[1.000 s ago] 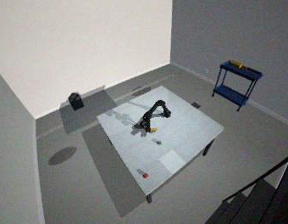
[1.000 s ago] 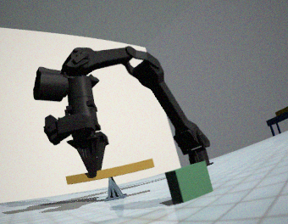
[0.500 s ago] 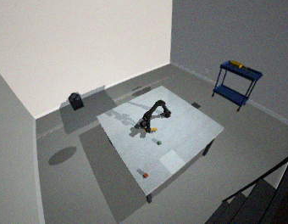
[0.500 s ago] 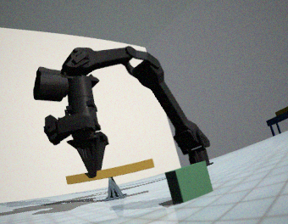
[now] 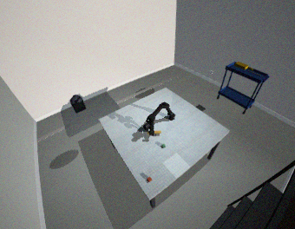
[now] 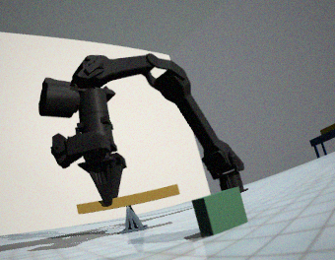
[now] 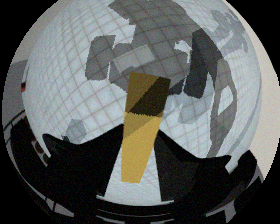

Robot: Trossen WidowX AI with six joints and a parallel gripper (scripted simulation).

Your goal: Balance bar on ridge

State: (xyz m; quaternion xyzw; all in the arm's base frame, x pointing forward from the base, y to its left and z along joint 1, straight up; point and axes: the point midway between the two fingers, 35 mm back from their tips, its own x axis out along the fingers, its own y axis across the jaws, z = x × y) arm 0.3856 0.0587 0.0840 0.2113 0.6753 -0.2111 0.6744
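Right now the yellow bar is 2 cm to the left of my gripper tip and 2 cm behind it. Also, from my gripper tip: green block: 22 cm to the left, 3 cm below; red object: 44 cm to the left, 35 cm ahead, 3 cm below.
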